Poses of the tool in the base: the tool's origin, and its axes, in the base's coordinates. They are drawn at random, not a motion.
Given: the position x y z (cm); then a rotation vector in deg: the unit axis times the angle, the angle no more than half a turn.
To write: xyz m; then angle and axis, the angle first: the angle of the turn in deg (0 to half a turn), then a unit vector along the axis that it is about. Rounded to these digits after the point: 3 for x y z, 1 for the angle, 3 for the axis.
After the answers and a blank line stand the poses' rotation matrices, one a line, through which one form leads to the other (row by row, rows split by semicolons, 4 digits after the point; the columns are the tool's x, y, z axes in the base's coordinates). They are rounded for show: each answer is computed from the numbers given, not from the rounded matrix.
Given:
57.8, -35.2, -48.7, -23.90, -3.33, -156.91
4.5, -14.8, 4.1, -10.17, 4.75, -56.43
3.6, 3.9, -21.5, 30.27, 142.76, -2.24
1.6, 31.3, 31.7, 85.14, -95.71, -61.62
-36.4, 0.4, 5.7, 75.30, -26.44, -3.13
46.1, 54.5, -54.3, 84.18, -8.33, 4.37
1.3, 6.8, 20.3, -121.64, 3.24, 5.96
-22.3, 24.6, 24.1, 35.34, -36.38, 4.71
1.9, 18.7, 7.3, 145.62, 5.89, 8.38
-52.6, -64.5, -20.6, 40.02, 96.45, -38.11
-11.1, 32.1, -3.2, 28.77, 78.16, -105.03
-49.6, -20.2, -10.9, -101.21, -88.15, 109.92
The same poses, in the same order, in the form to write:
0.578, -0.352, -0.487, 158.8, -0.151, -0.021, -0.988
0.045, -0.148, 0.041, 57.5, -0.177, 0.083, -0.981
0.036, 0.039, -0.215, 146.0, 0.207, 0.978, -0.015
0.016, 0.313, 0.317, 142.1, 0.599, -0.673, -0.433
-0.364, 0.004, 0.057, 79.9, 0.943, -0.331, -0.039
0.461, 0.545, -0.543, 84.7, 0.994, -0.098, 0.052
0.013, 0.068, 0.203, 121.8, -0.998, 0.027, 0.049
-0.223, 0.246, 0.241, 50.9, 0.694, -0.714, 0.092
0.019, 0.187, 0.073, 146.0, 0.998, 0.040, 0.057
-0.526, -0.645, -0.206, 111.2, 0.360, 0.868, -0.343
-0.111, 0.321, -0.032, 134.0, 0.215, 0.583, -0.784
-0.496, -0.202, -0.109, 173.5, -0.583, -0.508, 0.634

-0.8882 0.3643 0.2799; -0.3521 -0.9312 0.0946; 0.2951 -0.0145 0.9554
0.5512 0.8208 0.1500; -0.8343 0.5399 0.1116; 0.0107 -0.1866 0.9824
-0.7499 0.3795 0.5418; 0.3624 0.9209 -0.1436; -0.5535 0.0887 -0.8281
-0.1476 -0.4557 -0.8778; -0.9877 0.0217 0.1548; -0.0515 0.8899 -0.4533
0.9084 -0.2186 -0.3563; -0.2958 0.2662 -0.9174; 0.2954 0.9388 0.1772
0.9888 -0.1401 -0.0514; -0.0373 0.1011 -0.9942; 0.1445 0.9850 0.0947
0.9953 -0.0821 -0.0520; 0.0010 -0.5263 0.8503; -0.0972 -0.8463 -0.5237
0.8082 -0.2551 -0.5308; -0.1115 0.8188 -0.5631; 0.5783 0.5143 0.6333
0.9910 0.0415 0.1273; 0.1057 -0.8259 -0.5539; 0.0822 0.5623 -0.8228
-0.1846 0.7449 0.6412; 0.1054 0.6636 -0.7406; -0.9771 -0.0691 -0.2010
-0.6171 0.7754 0.1340; -0.3511 -0.1189 -0.9288; -0.7042 -0.6202 0.3455
-0.3150 0.5190 -0.7946; 0.6629 -0.4788 -0.5756; -0.6792 -0.7080 -0.1932

